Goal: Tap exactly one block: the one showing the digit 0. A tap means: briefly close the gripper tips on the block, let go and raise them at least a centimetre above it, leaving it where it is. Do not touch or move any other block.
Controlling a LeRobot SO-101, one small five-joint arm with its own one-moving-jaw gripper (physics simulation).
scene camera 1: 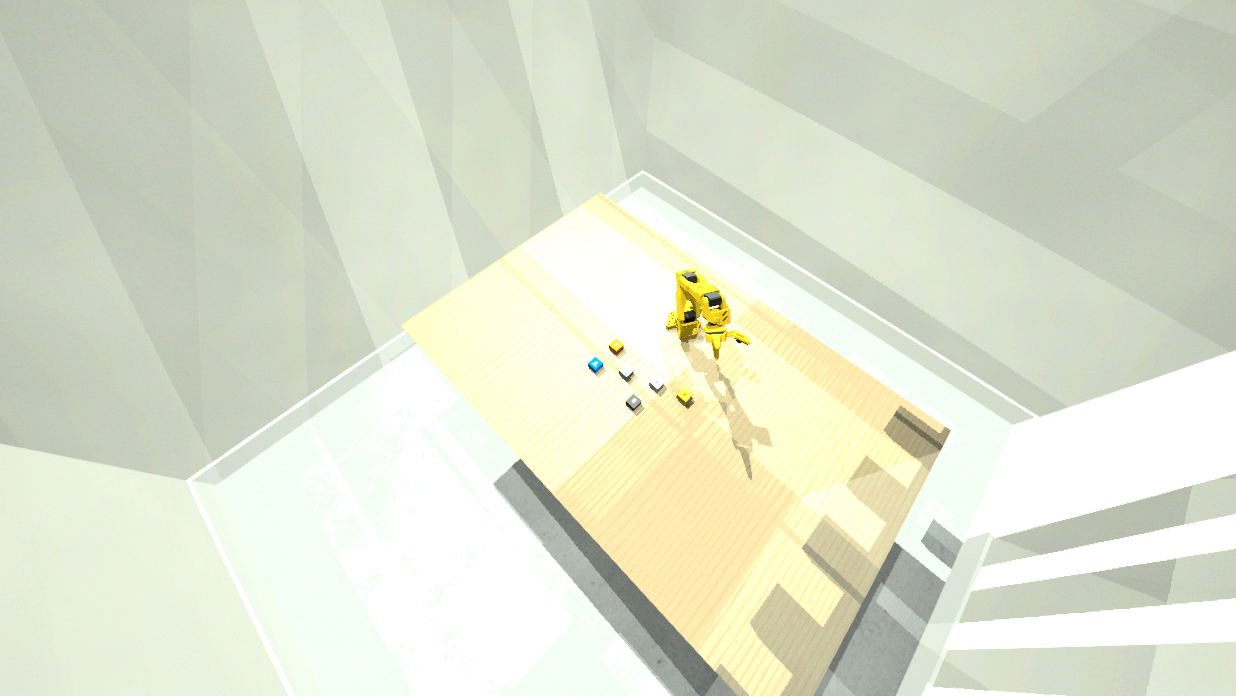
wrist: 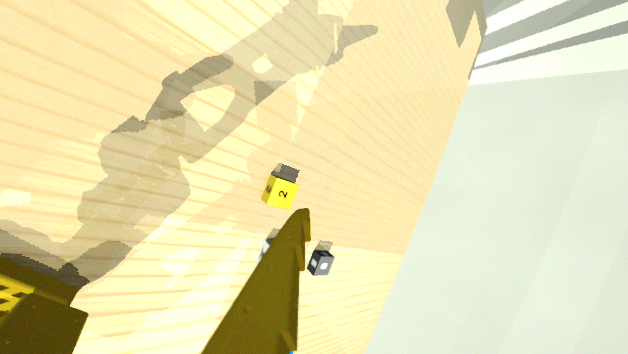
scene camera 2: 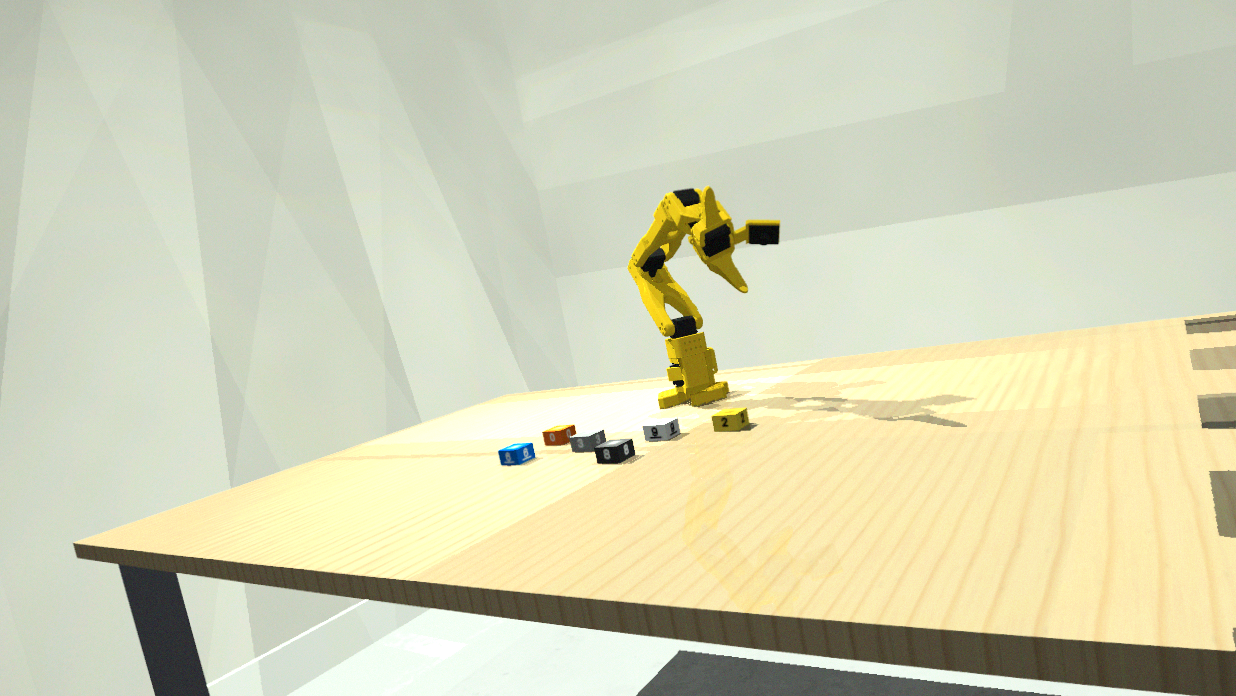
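Note:
The orange block (scene camera 1: 615, 346) (scene camera 2: 558, 434) shows the digit 0 in scene camera 2; it rests on the table at the back left of the group. It does not show in the wrist view. My gripper (scene camera 1: 717, 340) (scene camera 2: 727, 241) is open and empty, high above the table and to the right of the orange block. In the wrist view the fixed jaw (wrist: 270, 290) shows, and the moving jaw is swung out of the picture. The jaw partly hides a white block (wrist: 266, 248) there.
Near the orange block are a blue block (scene camera 1: 595, 364) (scene camera 2: 516, 453), a grey one (scene camera 1: 626, 373) (scene camera 2: 587, 441), a black one (scene camera 1: 634, 402) (scene camera 2: 614, 451) (wrist: 321, 262), the white one (scene camera 1: 656, 384) (scene camera 2: 661, 429) and a yellow one (scene camera 1: 684, 397) (scene camera 2: 730, 420) (wrist: 281, 192) showing 2.

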